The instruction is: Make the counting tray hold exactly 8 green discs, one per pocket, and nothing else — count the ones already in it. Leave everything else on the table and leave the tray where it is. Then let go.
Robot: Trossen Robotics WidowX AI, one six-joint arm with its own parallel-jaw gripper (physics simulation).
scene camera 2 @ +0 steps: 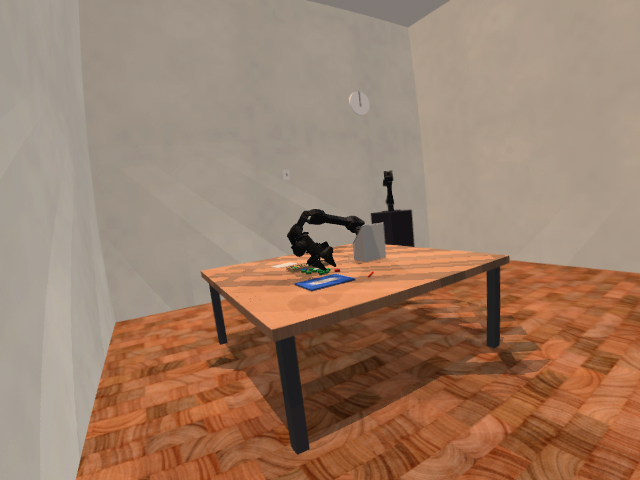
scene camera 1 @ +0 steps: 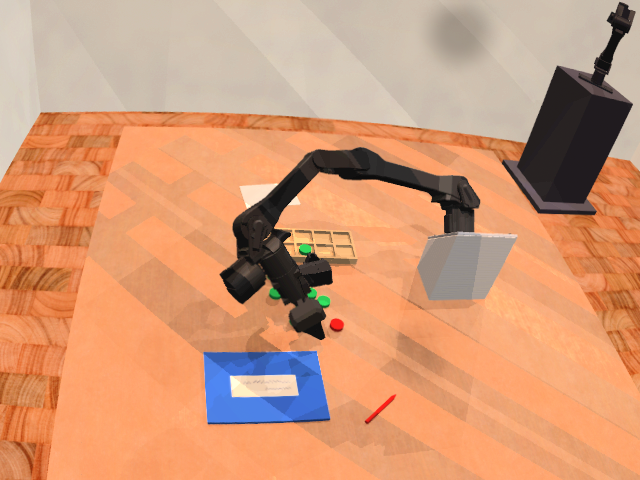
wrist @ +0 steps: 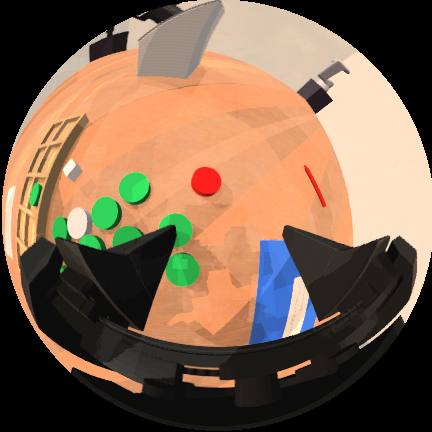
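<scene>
There is a red disc, and it rests on the table. I can see a wooden counting tray as well. My own gripper is in sight too, and the wrist view also shows my gripper.
</scene>
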